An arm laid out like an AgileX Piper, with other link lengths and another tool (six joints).
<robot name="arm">
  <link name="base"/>
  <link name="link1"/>
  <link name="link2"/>
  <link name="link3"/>
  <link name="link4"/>
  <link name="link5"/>
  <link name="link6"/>
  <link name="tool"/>
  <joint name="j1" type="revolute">
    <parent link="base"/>
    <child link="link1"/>
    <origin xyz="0 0 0.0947"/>
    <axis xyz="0 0 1"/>
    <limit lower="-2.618" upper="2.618"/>
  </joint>
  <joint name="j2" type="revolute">
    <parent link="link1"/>
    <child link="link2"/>
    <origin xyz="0 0 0" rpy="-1.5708 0 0"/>
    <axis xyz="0 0 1"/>
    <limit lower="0" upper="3.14"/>
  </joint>
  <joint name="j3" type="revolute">
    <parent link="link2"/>
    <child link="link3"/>
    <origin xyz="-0.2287 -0.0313 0"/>
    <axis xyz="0 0 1"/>
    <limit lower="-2.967" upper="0"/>
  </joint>
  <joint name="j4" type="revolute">
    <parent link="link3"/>
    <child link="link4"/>
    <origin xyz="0.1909 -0.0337 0" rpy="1.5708 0 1.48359"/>
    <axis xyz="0 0 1"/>
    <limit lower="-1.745" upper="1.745"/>
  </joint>
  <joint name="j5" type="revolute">
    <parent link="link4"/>
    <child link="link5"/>
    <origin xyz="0 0 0" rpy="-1.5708 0 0"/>
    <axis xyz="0 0 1"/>
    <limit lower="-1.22" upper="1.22"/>
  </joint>
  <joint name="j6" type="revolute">
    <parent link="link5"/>
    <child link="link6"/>
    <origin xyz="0 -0.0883 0" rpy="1.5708 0 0"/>
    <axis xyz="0 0 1"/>
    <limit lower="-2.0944" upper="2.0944"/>
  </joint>
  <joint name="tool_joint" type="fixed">
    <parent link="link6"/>
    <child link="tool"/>
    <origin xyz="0.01 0.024 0.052" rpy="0.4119 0 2.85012"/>
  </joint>
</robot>
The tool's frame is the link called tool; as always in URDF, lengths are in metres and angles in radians.
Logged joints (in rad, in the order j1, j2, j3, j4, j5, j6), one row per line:
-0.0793 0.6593 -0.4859 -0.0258 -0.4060 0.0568
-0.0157 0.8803 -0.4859 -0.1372 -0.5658 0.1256
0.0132 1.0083 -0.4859 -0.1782 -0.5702 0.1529
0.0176 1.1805 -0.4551 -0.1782 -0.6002 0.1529
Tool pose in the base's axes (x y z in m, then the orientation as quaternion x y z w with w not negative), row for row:
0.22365 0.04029 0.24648 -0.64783 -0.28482 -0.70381 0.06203
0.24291 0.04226 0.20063 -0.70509 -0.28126 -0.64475 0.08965
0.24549 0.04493 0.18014 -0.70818 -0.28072 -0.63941 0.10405
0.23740 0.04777 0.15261 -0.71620 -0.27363 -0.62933 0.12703
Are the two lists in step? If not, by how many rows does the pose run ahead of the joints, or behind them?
The pose runs 2 rows ahead of the joints: the pose in row i belongs to the joints in row i + 2.
